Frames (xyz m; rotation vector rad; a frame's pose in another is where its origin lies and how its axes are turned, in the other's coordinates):
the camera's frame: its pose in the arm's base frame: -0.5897 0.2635 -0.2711 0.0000 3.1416 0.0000
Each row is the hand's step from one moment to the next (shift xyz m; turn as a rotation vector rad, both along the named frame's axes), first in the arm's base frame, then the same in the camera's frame.
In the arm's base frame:
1: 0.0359 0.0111 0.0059 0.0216 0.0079 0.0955
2: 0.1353 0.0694 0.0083 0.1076 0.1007 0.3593
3: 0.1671 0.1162 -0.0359 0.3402 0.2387 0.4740
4: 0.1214 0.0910 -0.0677 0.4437 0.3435 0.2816
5: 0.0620 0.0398 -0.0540 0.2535 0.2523 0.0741
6: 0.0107 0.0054 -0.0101 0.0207 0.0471 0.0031
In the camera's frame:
1: -0.0359 0.0111 -0.0059 -0.0216 0.0079 -0.0955
2: -0.1353 0.0694 -0.0083 -0.1076 0.1007 -0.3593
3: -0.1671 0.1162 0.0359 -0.3402 0.2387 -0.4740
4: -0.1214 0.0910 0.0677 -0.4437 0.3435 -0.2816
5: -0.0620 0.0398 0.0540 -0.2535 0.2523 -0.0741
6: -0.0107 0.0054 0.0101 -0.0207 0.0471 -0.0031

